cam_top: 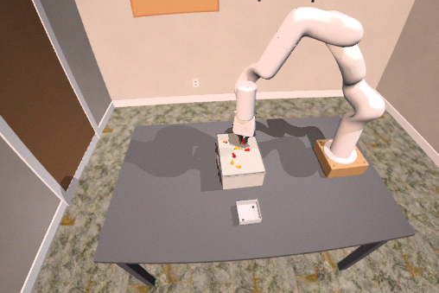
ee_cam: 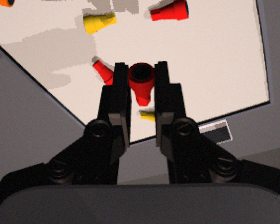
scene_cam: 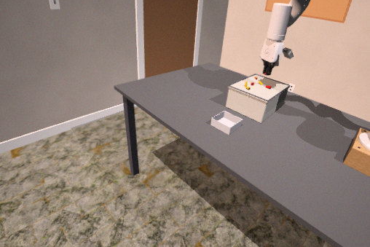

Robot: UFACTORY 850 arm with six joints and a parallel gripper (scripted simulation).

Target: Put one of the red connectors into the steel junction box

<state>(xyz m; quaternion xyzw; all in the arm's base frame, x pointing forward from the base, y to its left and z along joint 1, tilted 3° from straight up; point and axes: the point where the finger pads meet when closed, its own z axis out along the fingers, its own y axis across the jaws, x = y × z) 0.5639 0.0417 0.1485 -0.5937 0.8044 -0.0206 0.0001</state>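
Now: hand 2 cm past the steel junction box, 29 cm to the right of it and 21 cm above it. Round my hand: tool case 2 cm ahead, 12 cm below; orange connector 9 cm ahead, 6 cm to the right, 9 cm below.
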